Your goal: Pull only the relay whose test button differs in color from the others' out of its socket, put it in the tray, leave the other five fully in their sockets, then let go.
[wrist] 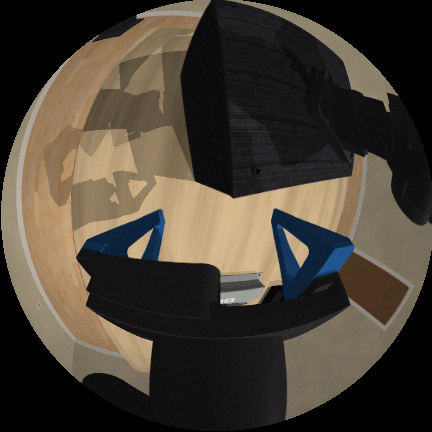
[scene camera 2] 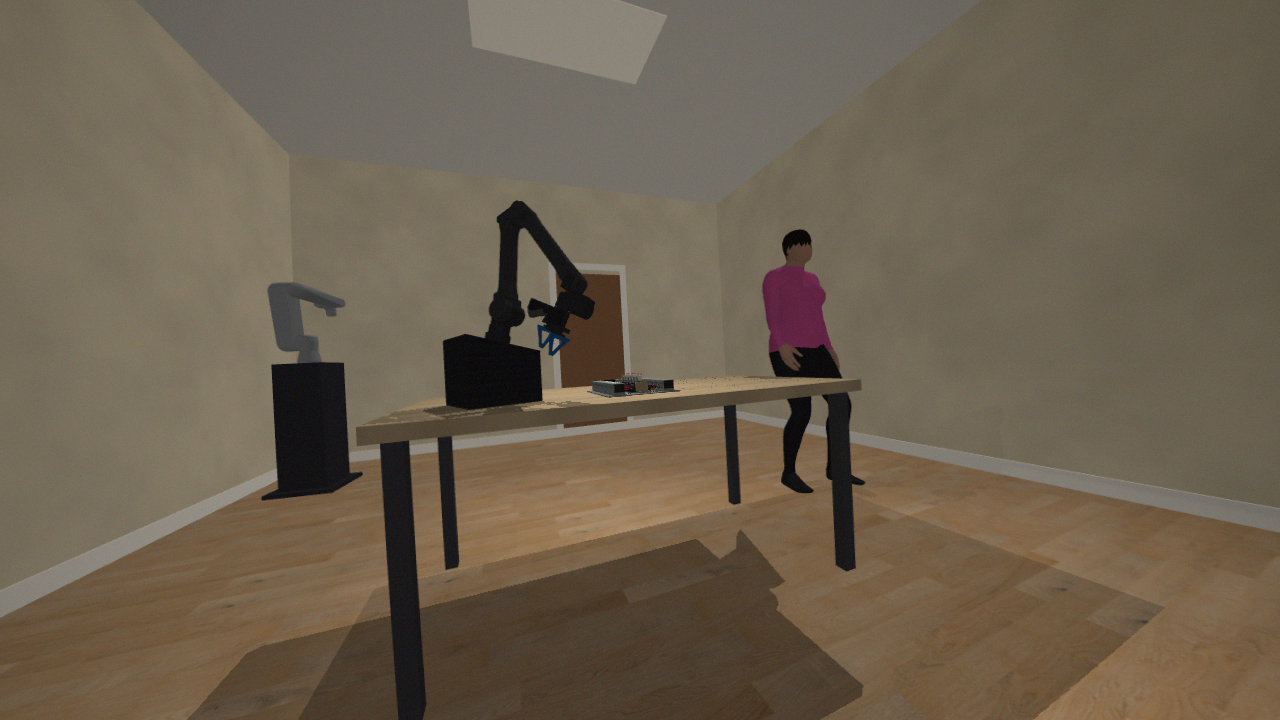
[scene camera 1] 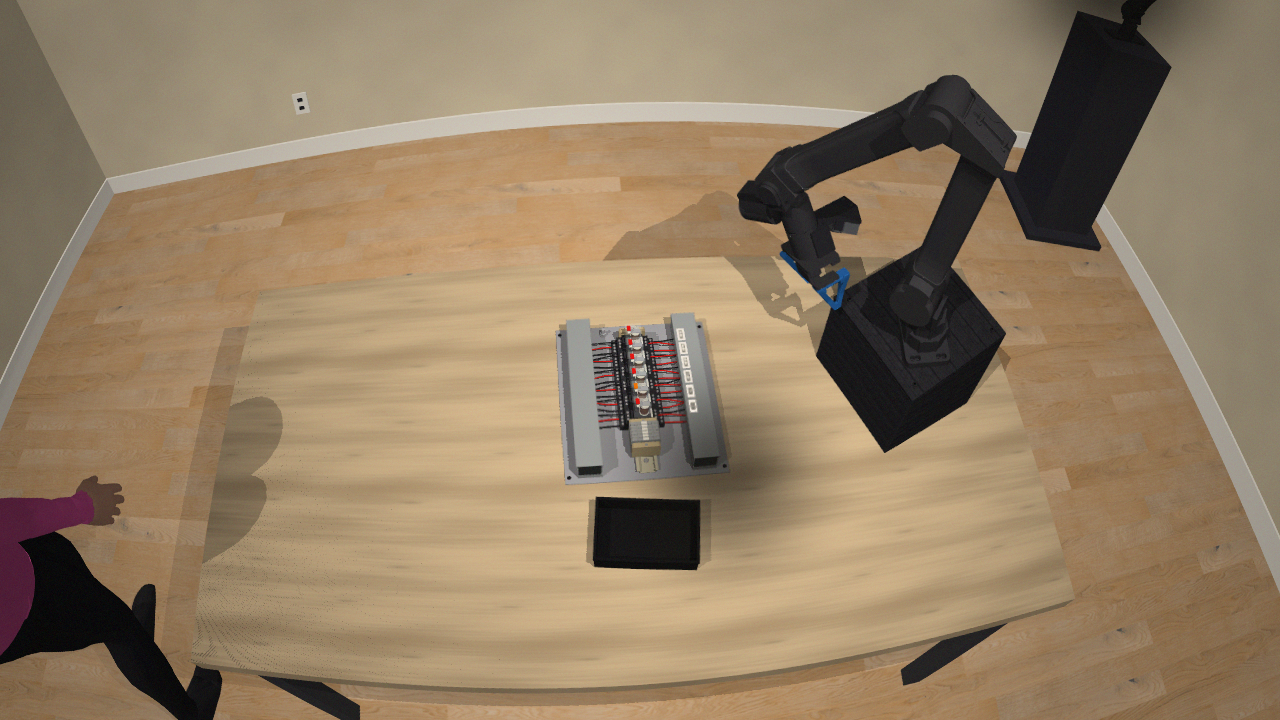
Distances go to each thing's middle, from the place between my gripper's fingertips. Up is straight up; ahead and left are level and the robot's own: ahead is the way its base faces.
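Labels:
Relative to the grey panel (scene camera 1: 674, 460), my hand is 12 cm to the right of it, 16 cm above it and 31 cm short of it.

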